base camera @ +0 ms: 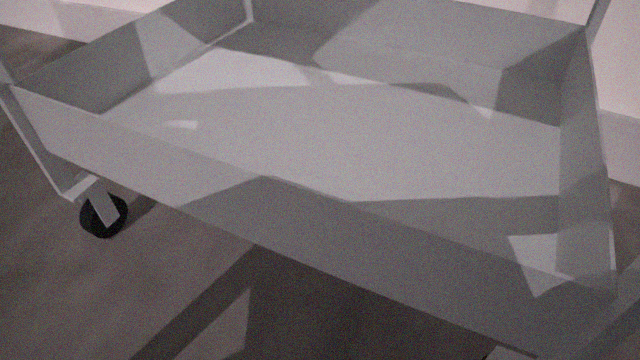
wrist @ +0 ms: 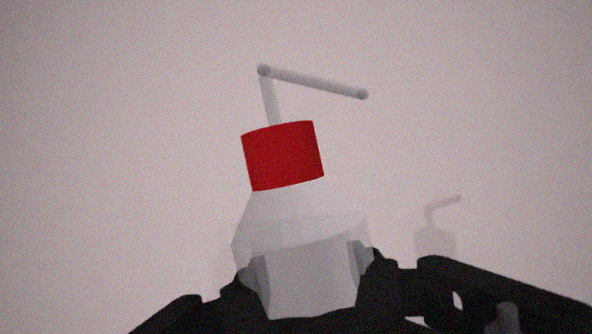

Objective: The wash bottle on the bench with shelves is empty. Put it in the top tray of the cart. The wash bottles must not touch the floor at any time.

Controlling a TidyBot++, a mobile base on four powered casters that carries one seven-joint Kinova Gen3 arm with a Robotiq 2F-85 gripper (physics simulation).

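Frame: origin at the arm's base, x ahead, y left, z up, level; metres.
Where they show: gripper, between the fingertips: [wrist: 308, 266].
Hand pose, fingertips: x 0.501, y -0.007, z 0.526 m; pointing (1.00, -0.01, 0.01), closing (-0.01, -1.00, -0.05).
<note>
Each offset is from my fingertips to the top centre of the thing. "*": to the spot under its first point. Level surfaces: height alone.
A translucent white wash bottle {dx -0.025, dy -0.009, dz +0.102 m} [wrist: 305, 275] with a red cap and a bent grey spout shows in the wrist view, slightly tilted in the picture. My gripper [wrist: 308, 266] is shut on its body, one finger on each side. The bottle's lower end is hidden. The grey metal cart [base camera: 310, 225] fills much of the base camera view. One of its trays {* dx -0.126, dy -0.022, dz -0.790 m} [base camera: 350, 140], with raised walls, is seen from above; whether it is the top tray I cannot tell. The bottle and the gripper do not show in the base camera view. The bench with shelves does not show.
A black caster wheel {* dx -0.120, dy +0.242, dz -0.886 m} [base camera: 104, 215] stands under the cart's left corner on the brown floor {dz -0.923 m} [base camera: 45, 280]. Upright posts rise at the tray's corners. A pale wall [base camera: 620, 75] stands behind the cart. In the wrist view, a bottle-shaped shadow [wrist: 436, 240] falls on the pale wall.
</note>
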